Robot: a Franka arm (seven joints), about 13 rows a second.
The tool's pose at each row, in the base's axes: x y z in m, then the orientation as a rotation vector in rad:
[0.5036 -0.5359 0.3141 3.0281 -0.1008 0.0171]
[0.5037 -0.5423 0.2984 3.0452 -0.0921 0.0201]
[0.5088 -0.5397 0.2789 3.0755 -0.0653 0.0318]
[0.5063 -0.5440 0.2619 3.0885 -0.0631 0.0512]
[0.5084 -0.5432 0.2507 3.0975 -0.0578 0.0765]
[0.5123 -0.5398 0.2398 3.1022 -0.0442 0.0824]
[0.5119 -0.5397 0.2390 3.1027 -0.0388 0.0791]
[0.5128 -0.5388 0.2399 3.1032 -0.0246 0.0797]
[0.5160 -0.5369 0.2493 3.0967 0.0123 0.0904]
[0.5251 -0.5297 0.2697 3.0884 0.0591 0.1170]
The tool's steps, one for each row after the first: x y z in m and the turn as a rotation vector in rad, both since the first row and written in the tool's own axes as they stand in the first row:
[0.0003 0.0046 0.0163 0.0169 0.0017 -0.0059]
[0.0049 -0.0005 0.0354 0.0470 0.0092 -0.0233]
[0.0024 0.0021 0.0528 0.0606 0.0213 -0.0241]
[0.0043 -0.0001 0.0639 0.0706 0.0373 -0.0267]
[0.0078 -0.0050 0.0743 0.0754 0.0414 -0.0352]
[0.0074 -0.0051 0.0751 0.0757 0.0395 -0.0388]
[0.0083 -0.0060 0.0741 0.0761 0.0403 -0.0479]
[0.0115 -0.0070 0.0646 0.0702 0.0489 -0.0713]
[0.0204 -0.0125 0.0436 0.0641 0.0681 -0.1006]

